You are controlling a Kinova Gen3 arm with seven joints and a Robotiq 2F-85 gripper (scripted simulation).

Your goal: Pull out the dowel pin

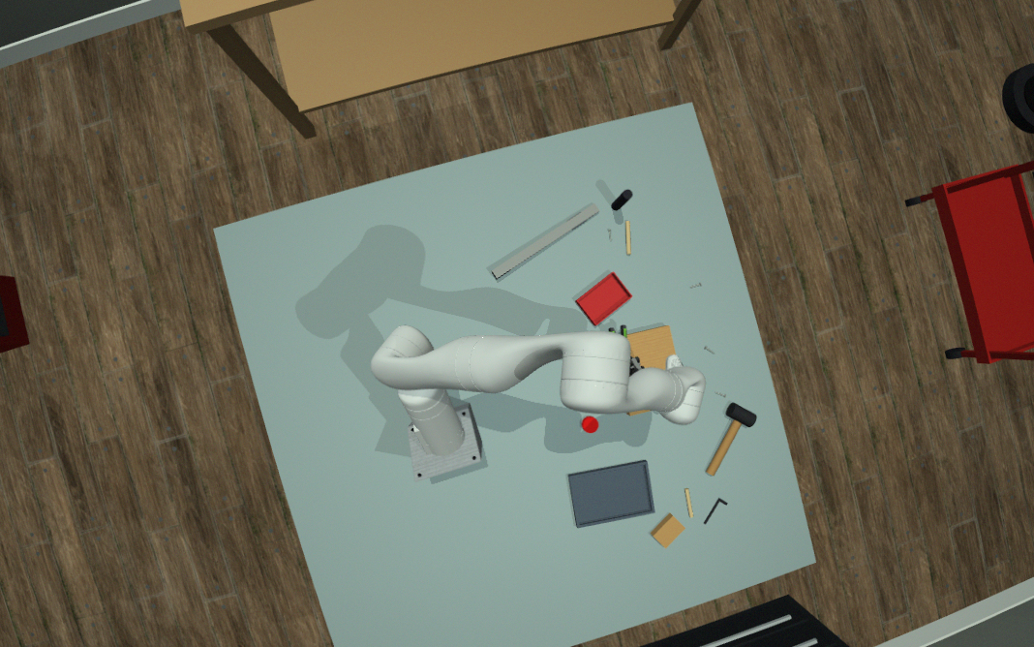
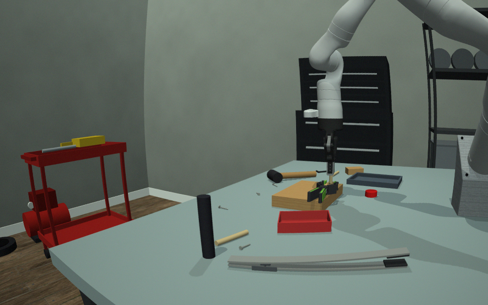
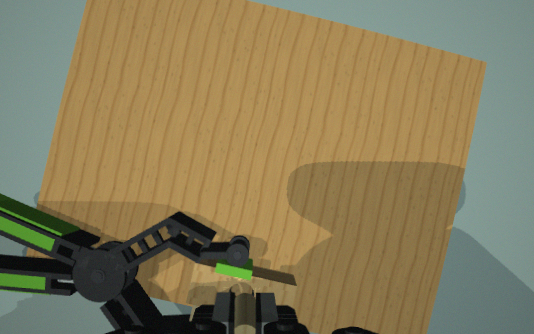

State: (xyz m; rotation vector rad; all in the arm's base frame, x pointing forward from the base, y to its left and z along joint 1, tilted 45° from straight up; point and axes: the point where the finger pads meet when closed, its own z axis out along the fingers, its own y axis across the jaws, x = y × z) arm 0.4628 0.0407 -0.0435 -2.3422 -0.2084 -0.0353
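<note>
My hand is 20 mm above the dowel pin. Round my hand: red puck 120 mm behind, 90 mm to the right, 90 mm below; then small wooden block 60 mm below; then wooden bench board 60 mm ahead, 70 mm below.
</note>
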